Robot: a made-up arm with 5 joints.
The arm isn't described. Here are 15 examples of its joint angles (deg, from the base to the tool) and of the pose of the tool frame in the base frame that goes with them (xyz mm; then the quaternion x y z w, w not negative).
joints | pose
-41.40 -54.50 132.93 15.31 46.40 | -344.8 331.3 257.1 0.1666 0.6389 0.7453 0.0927
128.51 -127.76 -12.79 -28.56 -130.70 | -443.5 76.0 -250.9 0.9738 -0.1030 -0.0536 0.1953
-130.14 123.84 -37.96 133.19 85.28 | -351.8 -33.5 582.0 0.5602 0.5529 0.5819 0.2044
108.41 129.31 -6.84 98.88 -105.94 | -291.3 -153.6 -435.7 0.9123 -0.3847 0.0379 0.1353
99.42 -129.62 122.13 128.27 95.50 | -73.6 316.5 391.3 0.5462 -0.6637 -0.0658 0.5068
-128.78 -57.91 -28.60 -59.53 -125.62 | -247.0 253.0 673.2 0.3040 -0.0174 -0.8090 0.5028
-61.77 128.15 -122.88 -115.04 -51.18 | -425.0 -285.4 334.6 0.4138 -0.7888 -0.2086 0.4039
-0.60 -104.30 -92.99 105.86 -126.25 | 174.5 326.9 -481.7 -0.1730 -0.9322 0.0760 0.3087
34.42 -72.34 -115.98 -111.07 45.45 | -280.7 298.0 -264.0 -0.1073 0.2784 -0.9535 0.0427
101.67 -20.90 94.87 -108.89 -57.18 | 201.1 -214.3 147.2 0.7675 -0.3760 0.2585 0.4502
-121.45 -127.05 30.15 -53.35 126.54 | -184.1 253.2 454.7 0.9739 -0.0900 0.1650 0.1274
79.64 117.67 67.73 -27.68 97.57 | -184.9 61.3 -221.2 -0.1516 0.4340 -0.5910 0.6629
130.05 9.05 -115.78 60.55 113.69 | 203.5 523.4 -211.9 0.4877 0.4263 -0.6604 0.3797
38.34 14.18 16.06 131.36 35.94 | 421.5 -186.9 -119.2 0.7100 -0.1131 -0.6291 0.2957
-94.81 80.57 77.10 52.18 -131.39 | 232.2 -85.3 415.4 0.2746 0.2435 0.8961 0.2496
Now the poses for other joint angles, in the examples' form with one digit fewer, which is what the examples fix.
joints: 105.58 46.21 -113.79 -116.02 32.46
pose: 357 530 13 0.009 -0.398 0.338 0.853
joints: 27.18 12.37 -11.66 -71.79 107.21
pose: 435 303 7 -0.122 -0.608 0.484 0.618
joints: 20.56 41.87 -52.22 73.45 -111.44
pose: 565 341 444 0.231 0.488 0.838 0.086
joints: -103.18 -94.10 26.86 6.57 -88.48
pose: -230 269 675 0.216 -0.267 -0.654 0.674
